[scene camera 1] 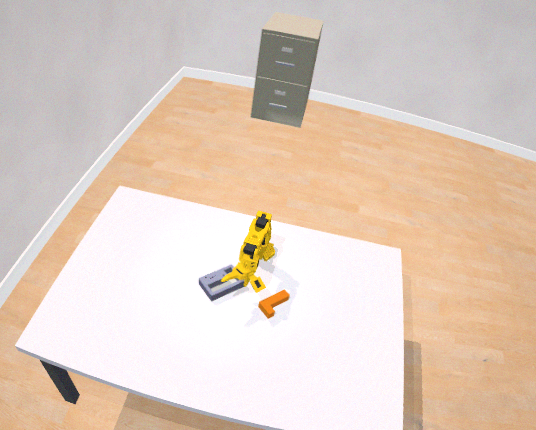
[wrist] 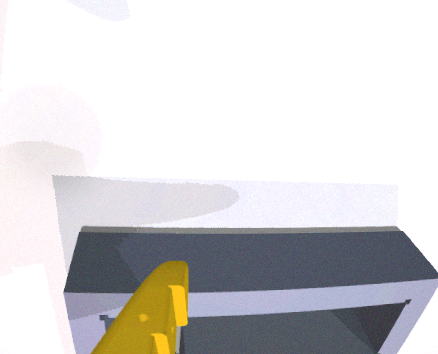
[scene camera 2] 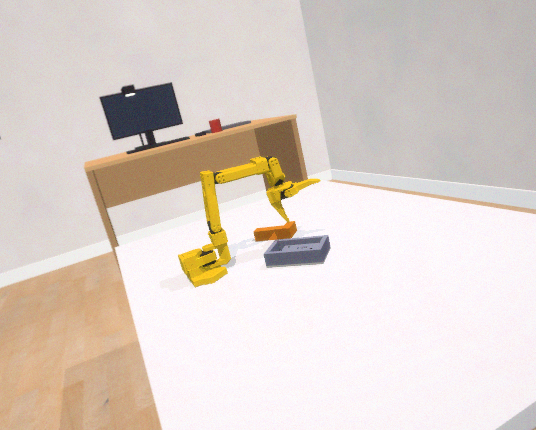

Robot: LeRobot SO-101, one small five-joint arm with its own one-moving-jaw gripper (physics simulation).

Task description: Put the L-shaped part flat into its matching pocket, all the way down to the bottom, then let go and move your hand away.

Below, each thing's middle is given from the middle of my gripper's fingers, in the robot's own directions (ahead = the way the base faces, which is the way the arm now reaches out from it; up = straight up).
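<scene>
There's a grey pocket block (scene camera 2: 311, 250) here, and counting from my hand it's 6 cm behind, 6 cm to the right and 14 cm below.
</scene>
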